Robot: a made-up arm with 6 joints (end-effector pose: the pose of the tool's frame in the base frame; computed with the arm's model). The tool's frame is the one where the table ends. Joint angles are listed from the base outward.
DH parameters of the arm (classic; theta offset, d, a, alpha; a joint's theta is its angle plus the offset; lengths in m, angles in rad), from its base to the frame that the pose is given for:
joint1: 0 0.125 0 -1.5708
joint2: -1.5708 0 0.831 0
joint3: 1.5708 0.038 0 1.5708
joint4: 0 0.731 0 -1.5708
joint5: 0 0 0 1.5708
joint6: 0 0.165 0 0
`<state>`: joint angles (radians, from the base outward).
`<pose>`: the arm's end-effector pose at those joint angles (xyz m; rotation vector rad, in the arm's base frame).
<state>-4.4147 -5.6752 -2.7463 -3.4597 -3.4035 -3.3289</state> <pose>-0.0533 -0.0012 0.4656 -1.1779 0.8786 1.7329</pose>
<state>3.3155 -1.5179 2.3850 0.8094 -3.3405 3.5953</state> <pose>0.3862 0.0053 0.5201 -0.5566 2.3516 -0.2521</pose>
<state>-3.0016 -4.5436 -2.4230 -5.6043 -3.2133 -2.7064</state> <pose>-0.4577 -0.1104 0.4304 0.4769 -2.3534 0.0063</pose>
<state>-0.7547 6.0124 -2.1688 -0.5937 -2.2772 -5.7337</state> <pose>-0.3234 0.4527 0.3822 0.8687 1.2247 0.4906</pose>
